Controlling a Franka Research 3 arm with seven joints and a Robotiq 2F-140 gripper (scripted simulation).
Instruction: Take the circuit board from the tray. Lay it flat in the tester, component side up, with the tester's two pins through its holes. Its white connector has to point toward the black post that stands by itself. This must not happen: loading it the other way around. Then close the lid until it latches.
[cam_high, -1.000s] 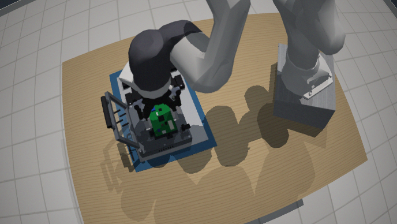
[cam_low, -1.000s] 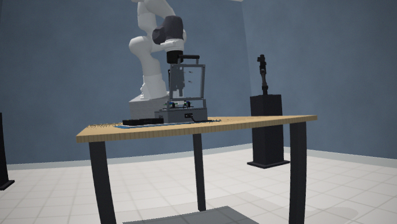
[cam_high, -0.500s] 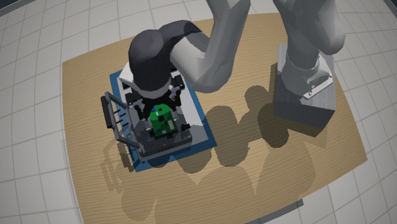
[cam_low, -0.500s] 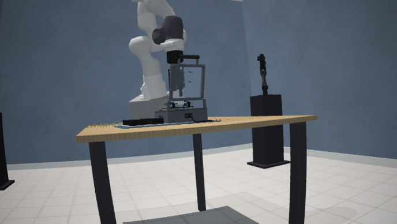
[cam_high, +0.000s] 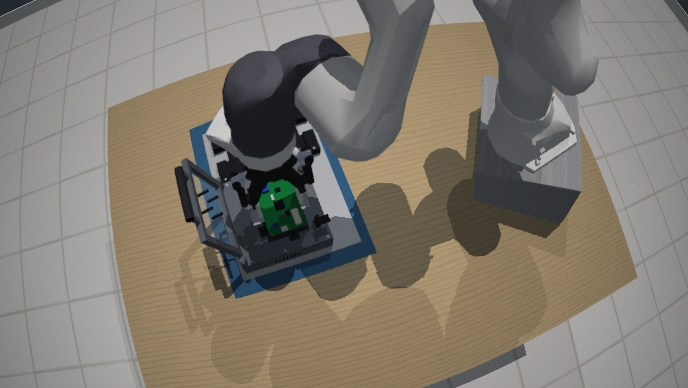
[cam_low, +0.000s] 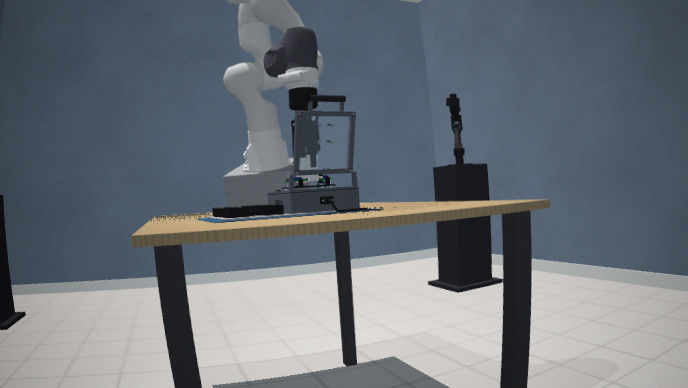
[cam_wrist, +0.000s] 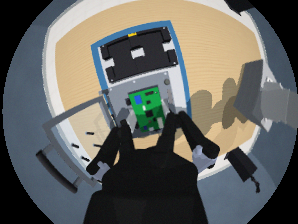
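The green circuit board is 2 cm below my hand. The rest, counted from my hand: black post (7 cm behind, 5 cm to the left, 2 cm below); then see-through lid (12 cm ahead, 1 cm to the left, 8 cm above).
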